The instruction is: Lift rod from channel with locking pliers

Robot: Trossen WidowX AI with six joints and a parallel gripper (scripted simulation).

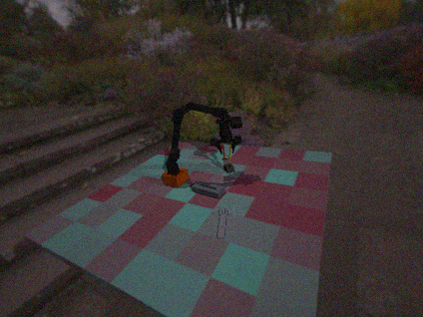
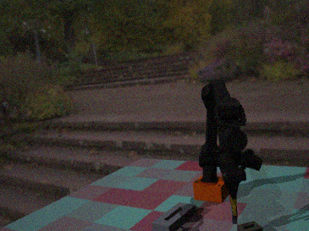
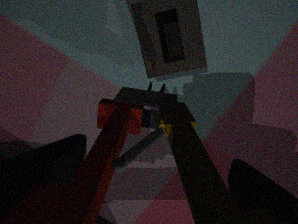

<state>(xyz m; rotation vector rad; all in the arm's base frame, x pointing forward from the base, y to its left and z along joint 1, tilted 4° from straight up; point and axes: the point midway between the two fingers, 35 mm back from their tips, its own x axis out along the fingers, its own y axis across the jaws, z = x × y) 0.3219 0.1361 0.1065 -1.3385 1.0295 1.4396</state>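
My gripper tip is 70 mm past the channel block, 220 mm to the left of it and 120 mm above it. The rest, counted from my gripper tip: dark holster: 10 mm behind, 40 mm to the left, 130 mm below; then yellow rod: 70 mm behind, 220 mm to the right, 130 mm below; then yellow handle: 20 mm ahead, 10 mm to the left.
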